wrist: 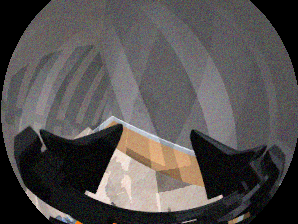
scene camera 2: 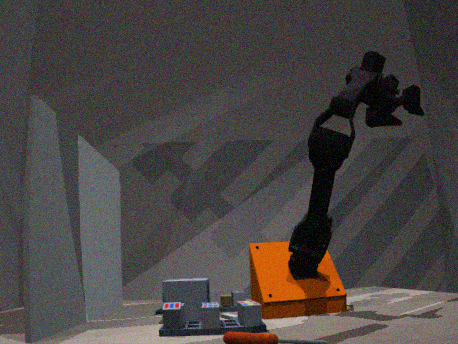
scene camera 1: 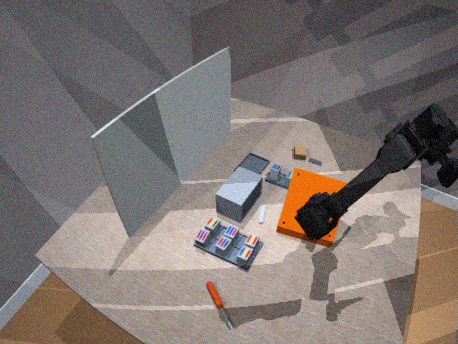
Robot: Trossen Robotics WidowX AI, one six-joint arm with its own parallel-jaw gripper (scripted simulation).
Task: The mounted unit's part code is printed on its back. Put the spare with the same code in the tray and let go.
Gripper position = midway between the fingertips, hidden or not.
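Open and holding nothing, the gripper (scene camera 2: 412,119) is visible in the scene, and the wrist view shows the gripper (wrist: 157,130) too.
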